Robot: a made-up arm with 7 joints. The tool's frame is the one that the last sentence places.
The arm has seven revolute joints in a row. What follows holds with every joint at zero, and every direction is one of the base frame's. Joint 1 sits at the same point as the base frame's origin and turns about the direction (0.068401, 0.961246, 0.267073). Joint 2 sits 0.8 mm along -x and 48.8 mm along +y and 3.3 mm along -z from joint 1 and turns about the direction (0.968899, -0.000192, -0.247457). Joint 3 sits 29.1 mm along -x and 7.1 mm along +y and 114 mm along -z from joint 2 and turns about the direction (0.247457, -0.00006, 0.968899). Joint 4 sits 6.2 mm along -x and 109.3 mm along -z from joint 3 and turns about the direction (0.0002, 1, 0.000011). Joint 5 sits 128.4 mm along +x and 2.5 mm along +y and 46.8 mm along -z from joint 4 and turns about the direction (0.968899, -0.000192, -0.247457). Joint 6 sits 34.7 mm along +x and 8.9 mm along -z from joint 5 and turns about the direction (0.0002, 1, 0.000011). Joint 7 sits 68.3 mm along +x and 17.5 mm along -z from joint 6 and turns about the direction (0.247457, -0.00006, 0.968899). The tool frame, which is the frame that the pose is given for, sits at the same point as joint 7; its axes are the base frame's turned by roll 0, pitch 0.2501 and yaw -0.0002 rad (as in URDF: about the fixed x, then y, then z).
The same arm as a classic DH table. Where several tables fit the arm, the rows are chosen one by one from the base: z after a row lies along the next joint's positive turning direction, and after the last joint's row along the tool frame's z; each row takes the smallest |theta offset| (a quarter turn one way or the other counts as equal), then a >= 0, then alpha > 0; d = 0 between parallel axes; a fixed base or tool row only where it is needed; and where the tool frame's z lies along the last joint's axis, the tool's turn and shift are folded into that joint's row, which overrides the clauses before.
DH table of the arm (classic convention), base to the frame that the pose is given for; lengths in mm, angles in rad. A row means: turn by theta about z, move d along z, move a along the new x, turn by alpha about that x. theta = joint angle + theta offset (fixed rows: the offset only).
base (fixed): theta offset -0.071, d 0, a 0, alpha -1.3004
joint 1: theta offset -1.3111, d 46, a -16.7, alpha -1.5708
joint 2: theta offset 1.2915, d 0.1, a -7.1, alpha 1.5708
joint 3: theta offset 1.5708, d -225.1, a 21, alpha -1.5708
joint 4: theta offset 1.5708, d 2.5, a 13.6, alpha 1.5708
joint 5: theta offset 0, d 171.8, a 0, alpha -1.5708
joint 6: theta offset -1.5708, d 0, a 70.5, alpha 1.5708
joint 7: theta offset 0, d -0.1, a 0, alpha 0

